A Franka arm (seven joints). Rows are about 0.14 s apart.
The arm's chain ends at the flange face. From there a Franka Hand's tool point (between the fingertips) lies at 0.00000 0.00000 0.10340 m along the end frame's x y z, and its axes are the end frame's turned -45 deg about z.
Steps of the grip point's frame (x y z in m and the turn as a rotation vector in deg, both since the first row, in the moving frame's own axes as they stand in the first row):
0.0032, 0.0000, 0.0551, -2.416, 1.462, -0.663
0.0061, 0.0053, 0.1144, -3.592, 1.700, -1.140
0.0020, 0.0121, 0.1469, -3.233, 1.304, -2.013
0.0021, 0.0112, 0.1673, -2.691, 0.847, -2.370
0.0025, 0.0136, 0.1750, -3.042, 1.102, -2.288
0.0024, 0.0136, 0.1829, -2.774, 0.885, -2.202
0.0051, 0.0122, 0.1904, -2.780, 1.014, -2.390
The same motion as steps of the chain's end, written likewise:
-0.0027, -0.0035, 0.0552, -0.675, 2.742, -0.663
0.0013, -0.0029, 0.1146, -1.338, 3.742, -1.140
0.0041, 0.0048, 0.1471, -1.364, 3.208, -2.013
0.0048, 0.0042, 0.1674, -1.304, 2.502, -2.370
0.0061, 0.0055, 0.1752, -1.372, 2.930, -2.288
0.0066, 0.0056, 0.1830, -1.336, 2.587, -2.202
0.0073, 0.0029, 0.1905, -1.249, 2.683, -2.390

